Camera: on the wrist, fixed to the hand. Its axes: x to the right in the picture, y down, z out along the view.
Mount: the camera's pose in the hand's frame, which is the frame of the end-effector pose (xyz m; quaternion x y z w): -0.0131 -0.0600 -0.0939 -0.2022 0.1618 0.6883 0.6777
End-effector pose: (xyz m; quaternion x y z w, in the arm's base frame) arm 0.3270 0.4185 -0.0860 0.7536 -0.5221 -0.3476 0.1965
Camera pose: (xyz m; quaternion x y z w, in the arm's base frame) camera 0.4317 0.4470 -0.0574 0.1679 -0.7704 -0.0840 0.6093
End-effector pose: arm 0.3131 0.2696 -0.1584 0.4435 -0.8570 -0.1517 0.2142
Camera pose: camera 0.4087 0.2402 -0.1075 -0.3081 -0.8207 -0.0569 0.4779
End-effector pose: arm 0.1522 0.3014 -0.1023 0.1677 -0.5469 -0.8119 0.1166
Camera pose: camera 0.2014 0.2490 -0.1885 -0.1550 -0.3030 -0.5534 0.7602
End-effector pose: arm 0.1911 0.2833 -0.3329 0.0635 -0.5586 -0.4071 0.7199
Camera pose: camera 0.2400 0.2182 -0.4101 -0.4211 -0.2235 0.1169 0.8712
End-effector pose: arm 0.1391 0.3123 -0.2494 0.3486 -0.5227 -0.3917 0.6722
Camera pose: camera 0.2191 0.3025 -0.3275 -0.1961 -0.4062 0.1479 0.8802
